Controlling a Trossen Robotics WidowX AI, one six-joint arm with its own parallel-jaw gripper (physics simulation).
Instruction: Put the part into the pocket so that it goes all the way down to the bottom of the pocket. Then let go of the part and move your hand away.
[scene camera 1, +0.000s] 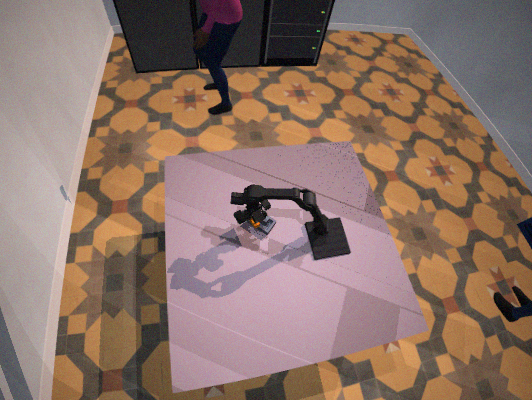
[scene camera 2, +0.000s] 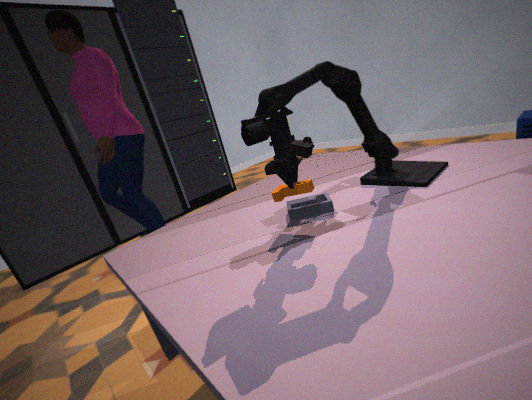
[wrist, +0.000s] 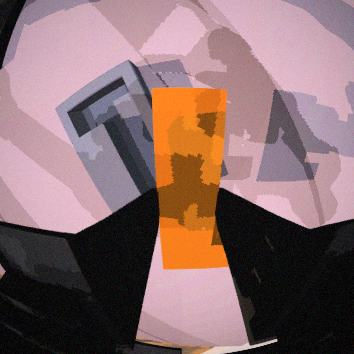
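Seen in the pictures: gripper, fingertip midpoint: (scene camera 2: 293, 186) (wrist: 186, 195); arm's base at its link origin: (scene camera 1: 319, 229) (scene camera 2: 383, 172).
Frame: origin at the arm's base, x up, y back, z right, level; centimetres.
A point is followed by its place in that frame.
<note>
The orange part (scene camera 1: 256, 223) @[y -34.7, x 10.0, z 11.3 cm] (scene camera 2: 293, 190) @[y -36.8, x 7.9, z 15.2 cm] (wrist: 190, 150) @[y -34.9, x 9.7, z 13.1 cm] is an elongated block held between the fingers. My gripper (scene camera 2: 293, 186) @[y -35.4, x 8.6, z 15.7 cm] (wrist: 186, 195) @[y -35.4, x 8.6, z 15.7 cm] is shut on it and points down. The part is in the air, a little above the grey block with the pocket (scene camera 1: 268, 228) @[y -27.5, x 1.2, z 9.9 cm] (scene camera 2: 311, 211) @[y -32.8, x -0.7, z 13.2 cm] (wrist: 95, 167) @[y -26.9, x 1.2, z 18.2 cm], and apart from it. In the wrist view the pocket block lies lower, to the left of the part and partly behind it, turned at an angle to it. The part and the left finger hide some of the pocket.
The pink table top (scene camera 1: 260, 320) @[y -48.3, x -2.4, z -32.7 cm] (scene camera 2: 440, 280) @[y -54.2, x -2.4, z -22.2 cm] carries the arm's black base plate (scene camera 1: 330, 245) @[y 2.0, x -0.7, z -10.5 cm] (scene camera 2: 415, 172) @[y 0.0, x -0.7, z -10.1 cm] and shadows of the arm. Dark cabinets (scene camera 1: 160, 35) (scene camera 2: 55, 165) and a person in a pink top (scene camera 1: 222, 50) (scene camera 2: 100, 90) are beyond the table.
</note>
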